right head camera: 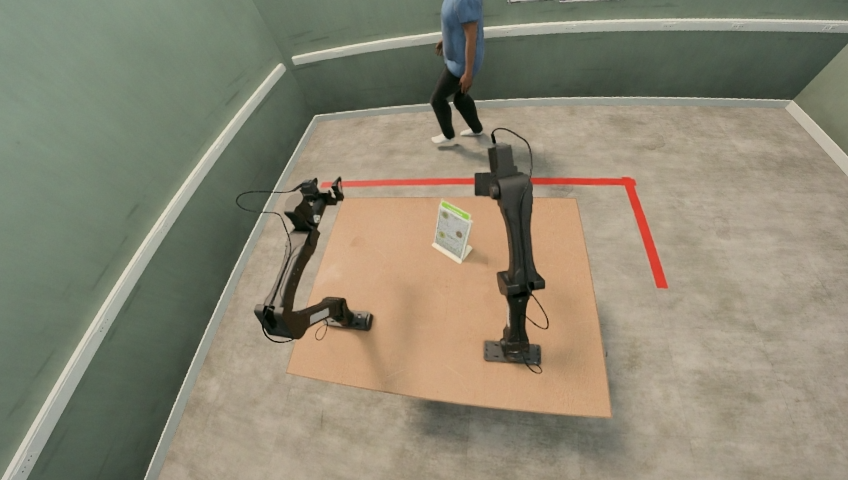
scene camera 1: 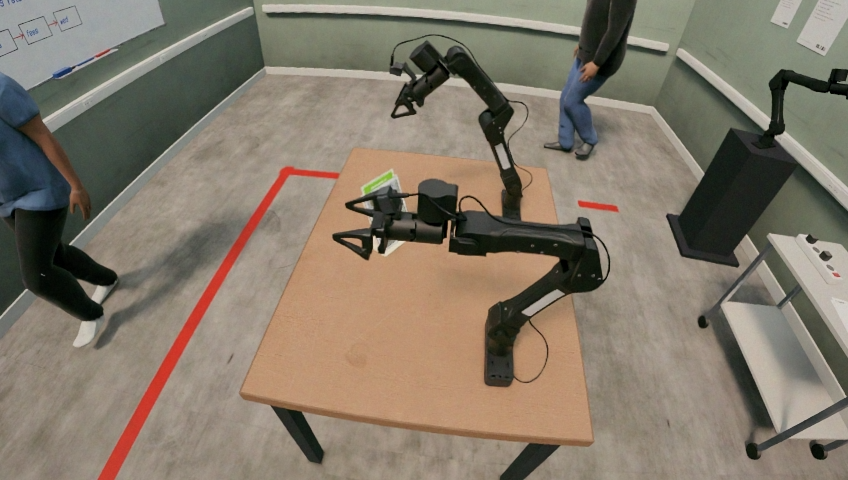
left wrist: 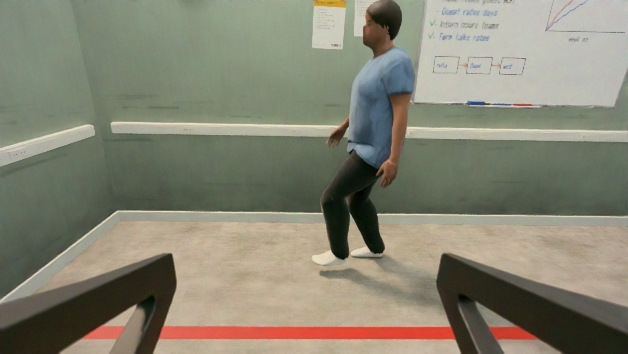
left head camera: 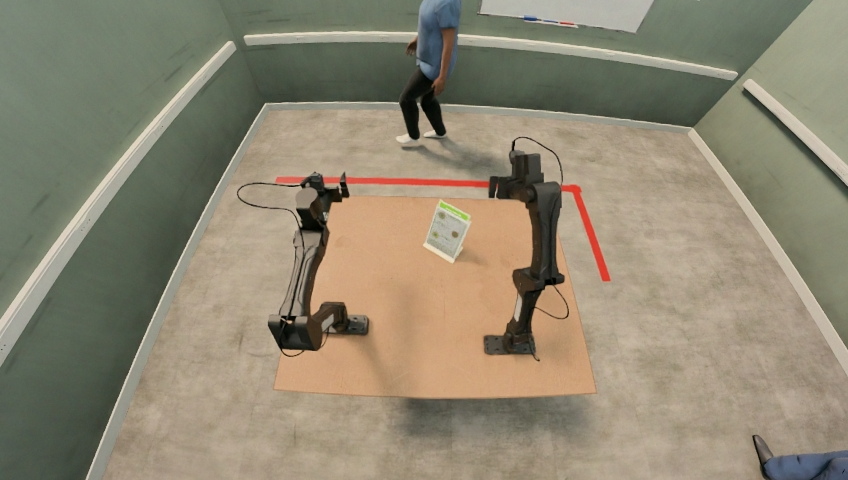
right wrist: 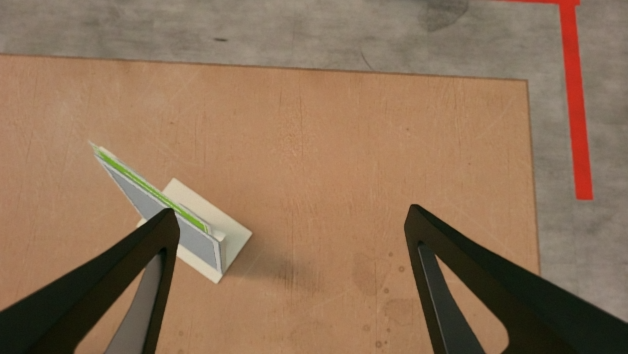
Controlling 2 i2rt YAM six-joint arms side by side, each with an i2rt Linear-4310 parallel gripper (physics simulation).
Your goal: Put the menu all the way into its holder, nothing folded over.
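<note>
The menu (left head camera: 454, 210) (right head camera: 455, 210) (scene camera 1: 378, 182) (right wrist: 150, 188) stands upright in its white-based holder (left head camera: 440, 252) (right head camera: 447, 253) (right wrist: 236, 234), leaning slightly. Its green band shows along the holder's top edge; no fold is visible, and how deep its lower edge sits cannot be told. My left gripper (scene camera 1: 340, 220) (left wrist: 308, 268) is open and empty, raised near the table's far left corner, facing the far wall. My right gripper (scene camera 1: 399, 113) (right wrist: 295, 216) is open and empty, high above the table and pointing down, with the holder low beyond its left finger in the right wrist view.
The wooden table (left head camera: 416, 333) (scene camera 1: 357, 297) carries both arm bases. A person in a blue shirt (left head camera: 437, 35) (left wrist: 375, 100) walks beyond the far edge; another person (scene camera 1: 604, 35) stands behind the right arm. Red tape (left head camera: 410, 181) marks the floor. A trolley (scene camera 1: 800, 261) stands at the right in the scene view.
</note>
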